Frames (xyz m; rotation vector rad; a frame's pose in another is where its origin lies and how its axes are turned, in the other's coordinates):
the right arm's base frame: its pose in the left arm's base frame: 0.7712 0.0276 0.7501 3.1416 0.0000 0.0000
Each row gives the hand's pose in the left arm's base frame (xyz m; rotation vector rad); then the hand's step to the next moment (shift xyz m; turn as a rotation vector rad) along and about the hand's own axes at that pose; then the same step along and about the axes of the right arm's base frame.
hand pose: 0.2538 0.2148 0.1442 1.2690 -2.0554 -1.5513
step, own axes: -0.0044 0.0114 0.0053 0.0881 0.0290 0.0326
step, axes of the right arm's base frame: -0.0064 -0.0073 -0.0092 -0.0865 0.0453 0.0117
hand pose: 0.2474 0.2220 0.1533 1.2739 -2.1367 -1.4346
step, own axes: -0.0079 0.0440 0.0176 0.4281 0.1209 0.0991
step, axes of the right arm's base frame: -0.0293 -0.0224 -0.0309 -0.3722 0.2590 0.0458
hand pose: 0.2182 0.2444 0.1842 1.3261 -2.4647 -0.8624
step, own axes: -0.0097 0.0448 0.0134 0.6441 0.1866 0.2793
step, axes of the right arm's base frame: -0.0313 -0.0322 -0.0163 -0.6207 0.3363 0.1711
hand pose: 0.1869 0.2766 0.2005 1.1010 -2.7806 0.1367
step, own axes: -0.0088 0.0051 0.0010 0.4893 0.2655 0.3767
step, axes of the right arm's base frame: 0.0027 -0.0095 0.0026 -0.5735 0.1884 0.2958
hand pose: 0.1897 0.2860 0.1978 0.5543 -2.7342 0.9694
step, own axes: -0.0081 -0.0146 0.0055 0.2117 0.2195 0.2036
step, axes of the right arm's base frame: 0.0130 0.0117 -0.0017 -0.2927 0.0324 0.2185
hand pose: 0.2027 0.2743 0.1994 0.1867 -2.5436 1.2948
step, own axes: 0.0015 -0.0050 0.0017 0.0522 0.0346 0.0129
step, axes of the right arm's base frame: -0.0006 0.0043 -0.0034 -0.0604 -0.0106 0.0180
